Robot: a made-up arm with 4 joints.
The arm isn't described. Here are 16 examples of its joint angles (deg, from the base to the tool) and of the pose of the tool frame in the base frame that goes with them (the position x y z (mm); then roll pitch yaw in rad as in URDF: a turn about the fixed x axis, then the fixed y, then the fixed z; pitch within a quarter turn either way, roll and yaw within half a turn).
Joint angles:
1: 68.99 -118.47 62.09 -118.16
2: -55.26 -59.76 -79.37 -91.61
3: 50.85 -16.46 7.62 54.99
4: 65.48 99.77 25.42 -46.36
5: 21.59 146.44 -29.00 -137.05
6: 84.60 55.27 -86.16 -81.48
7: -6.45 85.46 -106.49 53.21
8: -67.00 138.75 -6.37 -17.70
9: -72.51 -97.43 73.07 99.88
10: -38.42 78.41 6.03 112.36
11: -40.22 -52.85 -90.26 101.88
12: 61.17 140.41 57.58 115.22
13: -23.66 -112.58 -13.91 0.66
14: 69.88 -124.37 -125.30 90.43
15: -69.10 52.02 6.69 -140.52
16: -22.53 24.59 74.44 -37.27
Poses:
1: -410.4 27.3 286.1 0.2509 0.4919 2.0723
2: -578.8 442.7 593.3 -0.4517 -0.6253 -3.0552
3: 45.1 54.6 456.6 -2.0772 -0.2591 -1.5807
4: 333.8 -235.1 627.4 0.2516 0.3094 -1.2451
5: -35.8 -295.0 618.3 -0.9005 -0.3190 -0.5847
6: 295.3 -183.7 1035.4 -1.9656 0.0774 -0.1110
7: 315.0 -261.0 775.0 2.5190 -0.8316 -0.2628
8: -393.0 -246.9 758.1 -1.9933 -0.7755 -2.3164
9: -49.3 -15.1 968.7 1.5220 0.7592 -0.7892
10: -178.5 108.6 445.6 -0.3095 -0.9106 1.2758
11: -122.0 462.6 441.7 -2.0539 -0.0858 0.1204
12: 152.8 -85.8 882.9 2.5943 -0.2344 1.5076
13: -507.8 169.3 476.1 -0.3142 0.8024 2.5865
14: -447.7 419.9 546.7 -2.7884 -0.8752 2.4377
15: -457.6 154.5 250.7 0.7932 1.0131 1.2437
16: -345.6 377.7 79.2 -2.1797 0.9364 -2.5264
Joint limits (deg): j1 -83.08..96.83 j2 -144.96..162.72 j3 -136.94..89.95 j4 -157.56..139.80
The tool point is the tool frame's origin. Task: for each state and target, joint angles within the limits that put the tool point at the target. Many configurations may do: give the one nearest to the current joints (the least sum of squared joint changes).
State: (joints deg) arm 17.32 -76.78 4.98 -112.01
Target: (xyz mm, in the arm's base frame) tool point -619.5 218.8 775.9
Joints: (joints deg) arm -23.78 -86.38 32.97 -103.73
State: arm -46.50 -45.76 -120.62 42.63
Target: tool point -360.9 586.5 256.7
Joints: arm -69.91 -34.33 -101.81 33.60
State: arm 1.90 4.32 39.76 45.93
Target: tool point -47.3 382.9 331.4
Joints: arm 29.92 24.27 61.71 65.92
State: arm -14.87 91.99 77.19 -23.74
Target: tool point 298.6 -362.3 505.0
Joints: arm 30.47 129.45 71.84 -32.63
